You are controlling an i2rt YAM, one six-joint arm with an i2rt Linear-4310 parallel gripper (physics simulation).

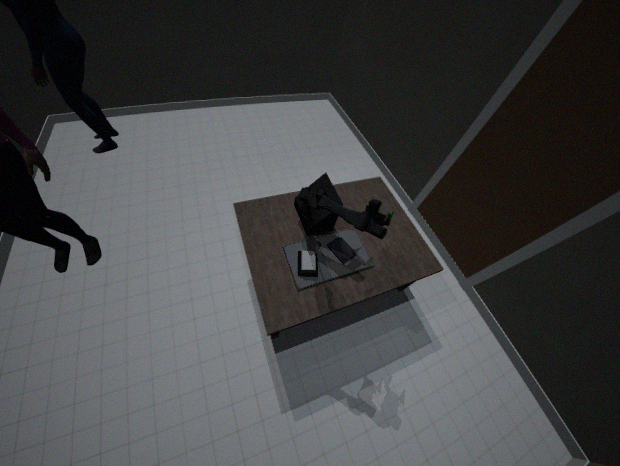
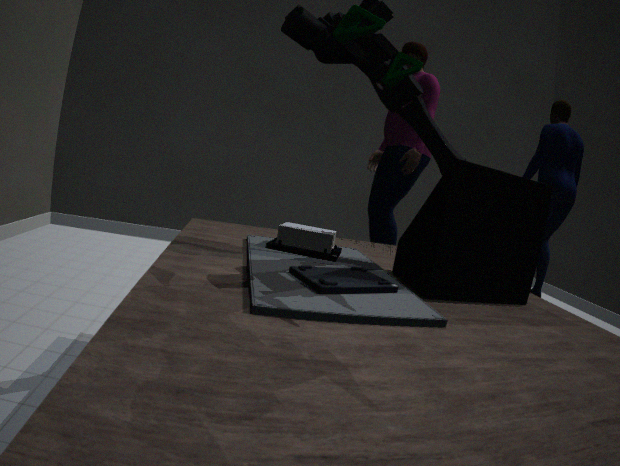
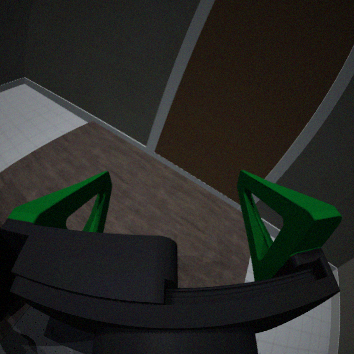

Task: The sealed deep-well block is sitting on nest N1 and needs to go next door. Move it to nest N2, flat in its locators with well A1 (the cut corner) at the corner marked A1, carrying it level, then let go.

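Frame: origin at the arm's base, x ahead, y left, z up, level; millimetres.
Where they show: gripper, fingertip midpoint: (image 1: pixel 384 209) (image 2: pixel 403 46) (image 3: pixel 174 177); arm's base at its link origin: (image 2: pixel 477 222).
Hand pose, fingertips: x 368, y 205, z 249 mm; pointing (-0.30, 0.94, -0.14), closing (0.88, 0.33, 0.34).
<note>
Things, the pixels of their centre, and the offset from my fingertips. Level surfaces: height alone.
- white deep-well block at the middle of its body: (image 2: pixel 307 236) (image 1: pixel 308 261) 23 mm back, 394 mm right, 361 mm down
- second dark nest at the middle of its body: (image 2: pixel 344 278) (image 3: pixel 83 327) (image 1: pixel 341 249) 28 mm back, 143 mm right, 385 mm down
- grey board at the middle of its body: (image 2: pixel 322 270) (image 1: pixel 328 256) 20 mm back, 242 mm right, 400 mm down
- wooden table at its surface level: 407 mm down
The white deep-well block (image 1: pixel 308 260) (image 2: pixel 306 237) sits upright on a dark nest (image 1: pixel 307 274) (image 2: pixel 273 245) at one end of the grey board. A second dark nest (image 1: pixel 342 249) (image 2: pixel 350 286) lies beside it on the board with nothing on it; low raised locators show at its corners. The nest labels and the block's cut corner are too small and dark to make out. My gripper (image 3: pixel 174 177) is open and empty, its green fingers wide apart. It is high above the table, away from the block and both nests, pointing off toward the wall side.
The grey board (image 1: pixel 300 283) (image 2: pixel 350 316) lies on the wooden table (image 1: pixel 280 310) (image 2: pixel 300 390) (image 3: pixel 145 200). The arm's dark base block (image 1: pixel 316 220) (image 2: pixel 471 240) stands close behind the board. Two people (image 1: pixel 65 60) (image 1: pixel 25 200) (image 2: pixel 400 130) (image 2: pixel 558 155) stand on the floor away from the table.
</note>
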